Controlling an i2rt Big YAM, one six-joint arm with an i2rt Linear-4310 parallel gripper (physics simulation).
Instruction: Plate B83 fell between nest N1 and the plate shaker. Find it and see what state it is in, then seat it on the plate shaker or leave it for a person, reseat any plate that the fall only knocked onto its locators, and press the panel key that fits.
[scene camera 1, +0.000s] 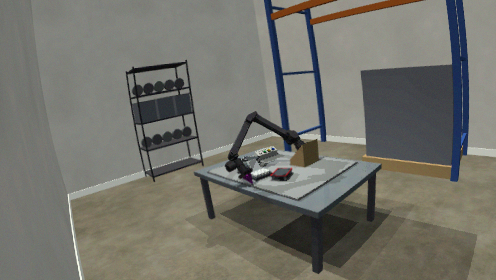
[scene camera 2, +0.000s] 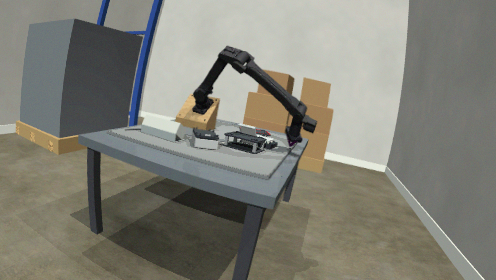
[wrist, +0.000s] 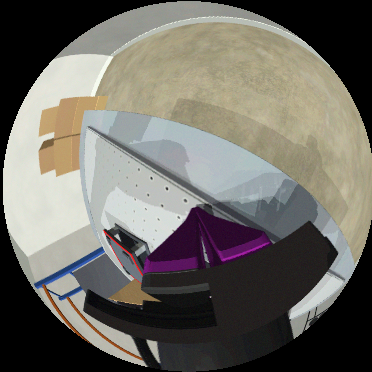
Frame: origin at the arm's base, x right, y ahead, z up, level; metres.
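Where they show: gripper, fingertip midpoint: (scene camera 1: 252, 183) (scene camera 2: 290, 146) (wrist: 195, 212); arm's base, origin of the base link: (scene camera 1: 302, 148) (scene camera 2: 203, 106) (wrist: 130, 303).
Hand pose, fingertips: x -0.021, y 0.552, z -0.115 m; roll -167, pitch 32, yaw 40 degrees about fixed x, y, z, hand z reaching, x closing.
Observation:
Things, the pixels of their top centre, and the offset from my fingertips. "spot": a spot on its surface instead.
- white plate, middle of its top: (scene camera 1: 259, 171) dx +0.099, dy -0.148, dz +0.028 m
- red-rimmed dark holder, middle of its top: (wrist: 125, 266) (scene camera 2: 254, 129) (scene camera 1: 281, 171) dx -0.056, dy -0.234, dz +0.035 m
- light box with a dark top, surface spot: (scene camera 2: 206, 140) spot: dx +0.484, dy -0.257, dz +0.025 m
- key panel, middle of its top: (scene camera 2: 164, 118) (scene camera 1: 265, 148) dx +0.475, dy -0.504, dz +0.073 m
- pale wedge housing, surface spot: (scene camera 2: 161, 128) spot: dx +0.516, dy -0.483, dz +0.032 m
My gripper (scene camera 1: 249, 182) (scene camera 2: 292, 143) (wrist: 195, 212) is shut with its purple fingertips together and nothing between them. It is low at the mat's edge, beside a white plate (scene camera 1: 260, 173) that sits near the fingers in scene camera 1. A red-rimmed dark holder (scene camera 1: 282, 173) (wrist: 123, 248) stands beside that plate. In scene camera 2 a pale panel (scene camera 2: 247, 129) leans above a black raised stand (scene camera 2: 242, 135), and a light box with a dark top (scene camera 2: 206, 140) stands left of it. The key panel (scene camera 1: 266, 152) has coloured keys. I cannot read which plate is B83.
The perforated mat (scene camera 1: 299, 191) (scene camera 2: 215, 164) (wrist: 152, 181) lies on the grey table (scene camera 1: 332, 196) (scene camera 2: 185, 182) (wrist: 132, 120). The arm's wooden mount (scene camera 1: 305, 154) (scene camera 2: 197, 116) stands behind the holders. A pale wedge housing (scene camera 2: 161, 128) is at the left in scene camera 2.

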